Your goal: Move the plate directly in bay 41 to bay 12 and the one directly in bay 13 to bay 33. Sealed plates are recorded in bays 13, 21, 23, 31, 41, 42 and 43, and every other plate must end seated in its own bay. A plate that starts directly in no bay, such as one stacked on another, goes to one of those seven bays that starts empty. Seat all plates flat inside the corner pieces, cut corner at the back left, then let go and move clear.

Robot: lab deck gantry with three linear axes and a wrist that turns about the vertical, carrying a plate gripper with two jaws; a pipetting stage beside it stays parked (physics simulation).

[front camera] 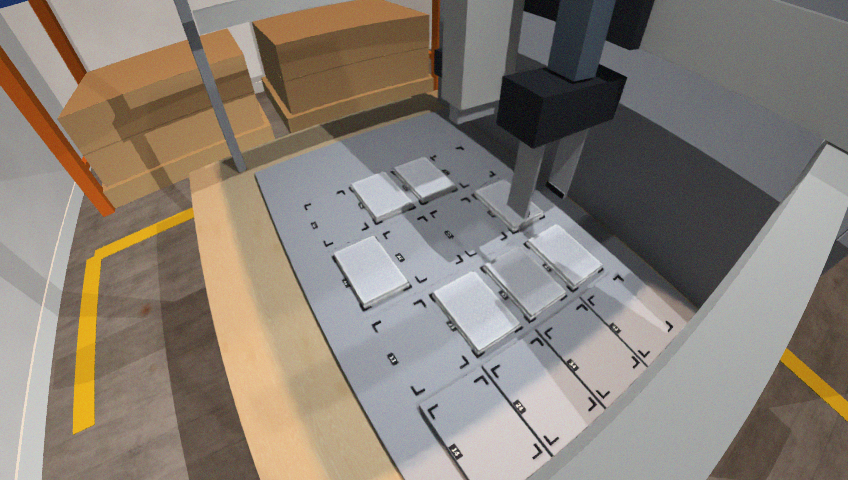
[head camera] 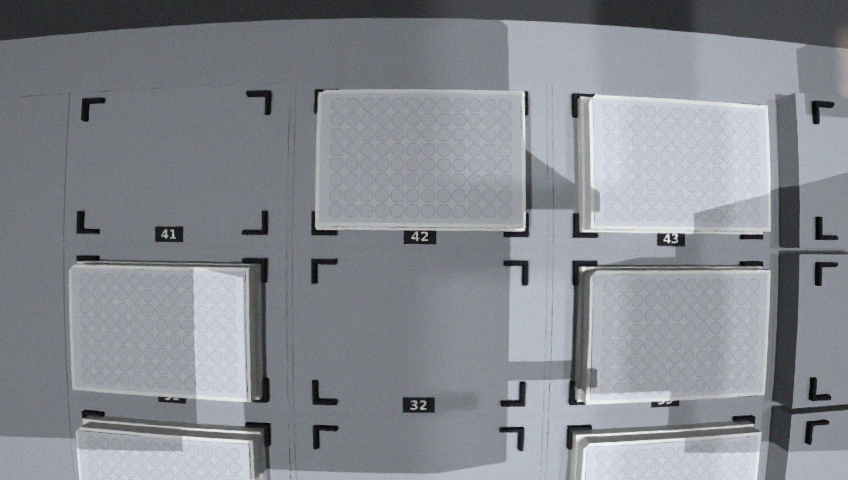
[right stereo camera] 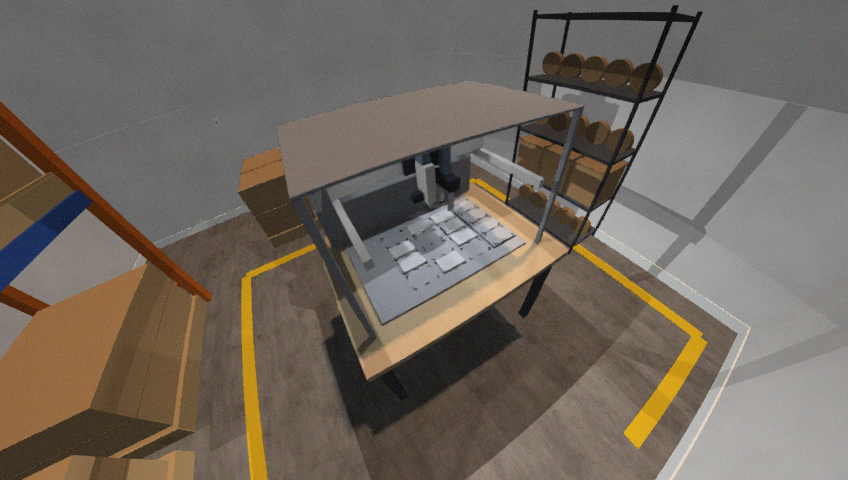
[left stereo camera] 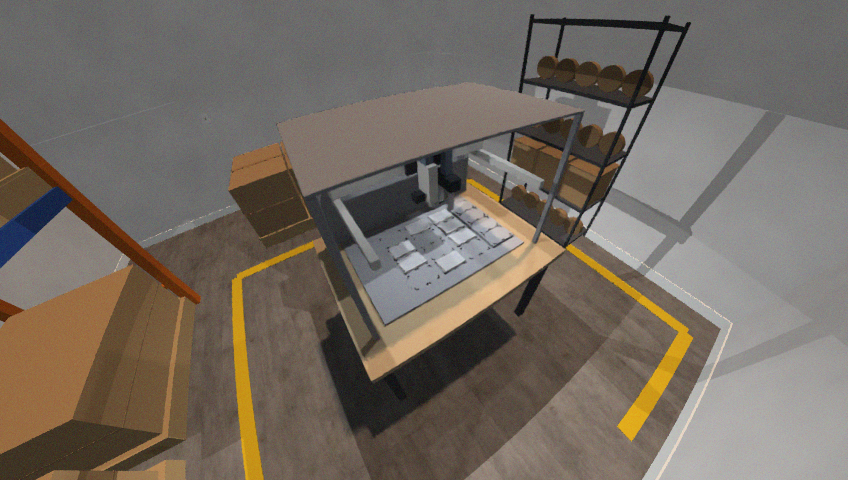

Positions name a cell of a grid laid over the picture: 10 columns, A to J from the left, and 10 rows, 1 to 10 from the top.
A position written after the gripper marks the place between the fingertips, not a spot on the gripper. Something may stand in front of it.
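Gripper (front camera: G5). Plate (front camera: E5). Another plate (front camera: E6). Another plate (front camera: F7). Plate (head camera: B7). Another plate (head camera: E4). Another plate (head camera: H4). Another plate (head camera: H7).
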